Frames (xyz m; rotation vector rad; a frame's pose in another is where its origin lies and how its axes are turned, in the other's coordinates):
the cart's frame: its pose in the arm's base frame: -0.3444 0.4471 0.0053 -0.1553 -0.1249 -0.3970
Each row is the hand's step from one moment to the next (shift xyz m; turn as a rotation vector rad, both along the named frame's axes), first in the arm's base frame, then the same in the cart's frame.
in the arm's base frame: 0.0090 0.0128 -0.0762 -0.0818 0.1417 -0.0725
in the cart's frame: -0.0081 0.0248 -0.0733 -0.1389 0.1060 -0.0389
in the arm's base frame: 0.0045 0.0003 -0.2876 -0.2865 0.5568 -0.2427
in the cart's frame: -0.0395 0.0382 -0.2823 -0.5073 0.4248 -0.1148
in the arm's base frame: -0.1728 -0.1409 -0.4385 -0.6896 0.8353 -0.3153
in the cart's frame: -0.1716 -0.1411 -0.4389 -0.9914 0.5289 -0.1009
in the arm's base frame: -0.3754 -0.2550 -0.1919 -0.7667 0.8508 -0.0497
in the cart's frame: -0.2769 -0.3558 -0.1987 -1.0275 0.4792 0.1692
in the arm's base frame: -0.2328 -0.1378 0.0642 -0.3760 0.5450 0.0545
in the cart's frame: -0.1517 -0.2252 0.0600 -0.5399 0.3414 0.1826
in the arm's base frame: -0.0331 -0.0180 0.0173 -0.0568 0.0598 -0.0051
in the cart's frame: -0.0209 -0.0316 0.0168 -0.0751 0.0327 0.0106
